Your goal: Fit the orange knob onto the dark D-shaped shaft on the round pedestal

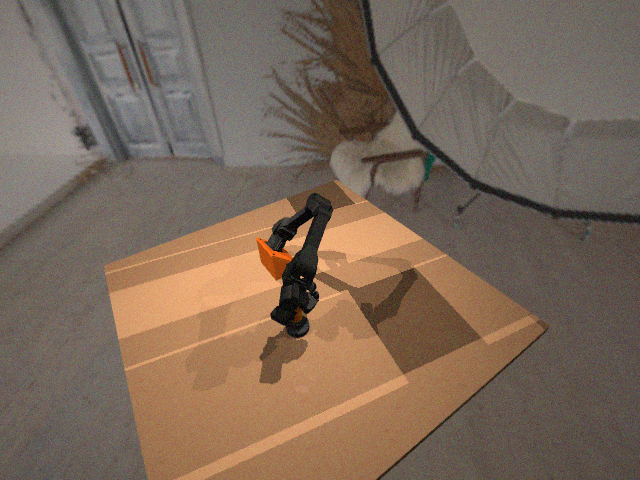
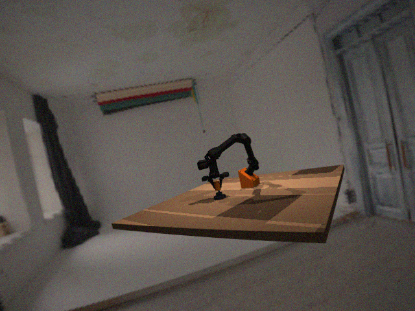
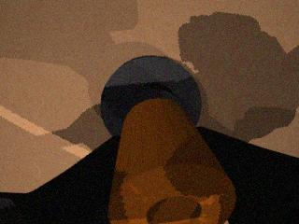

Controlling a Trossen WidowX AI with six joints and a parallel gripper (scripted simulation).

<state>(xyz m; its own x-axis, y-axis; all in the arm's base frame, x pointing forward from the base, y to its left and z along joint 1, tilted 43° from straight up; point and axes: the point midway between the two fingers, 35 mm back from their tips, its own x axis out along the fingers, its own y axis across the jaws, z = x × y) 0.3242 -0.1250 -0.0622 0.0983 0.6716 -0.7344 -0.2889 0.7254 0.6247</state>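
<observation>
The orange knob lies 2 cm above my gripper tip. From my gripper tip the other things lie so: pedestal: 4 cm below.
</observation>
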